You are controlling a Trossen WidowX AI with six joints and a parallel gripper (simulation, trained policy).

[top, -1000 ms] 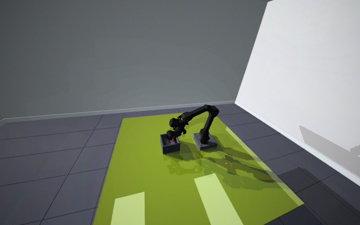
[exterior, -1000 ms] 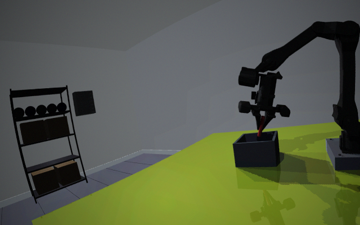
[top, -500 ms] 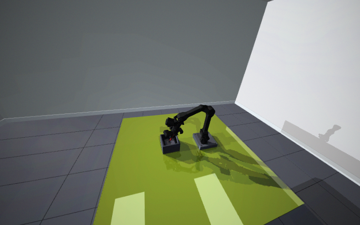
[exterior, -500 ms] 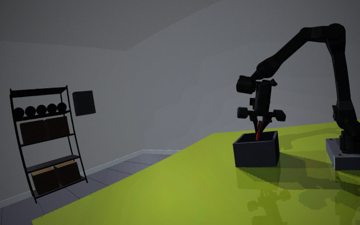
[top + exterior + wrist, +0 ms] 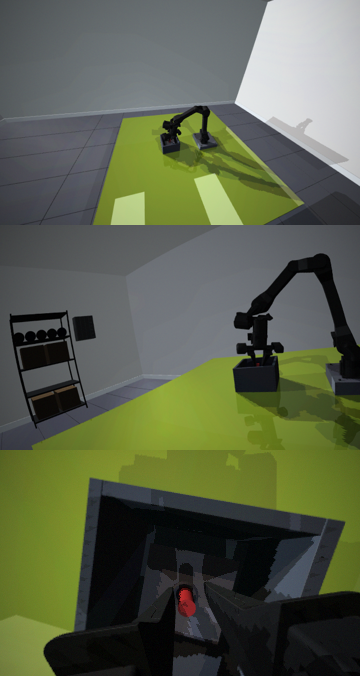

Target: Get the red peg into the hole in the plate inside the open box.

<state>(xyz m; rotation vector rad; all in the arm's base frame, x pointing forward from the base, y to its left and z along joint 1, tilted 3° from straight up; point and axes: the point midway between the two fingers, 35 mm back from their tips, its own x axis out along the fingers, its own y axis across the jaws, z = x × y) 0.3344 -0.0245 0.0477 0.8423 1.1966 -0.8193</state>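
Right now my gripper tip is 1 cm to the right of the red peg and 2 cm above it. From my gripper tip the other things lie so: dark box (1 cm to the left, 4 cm below).
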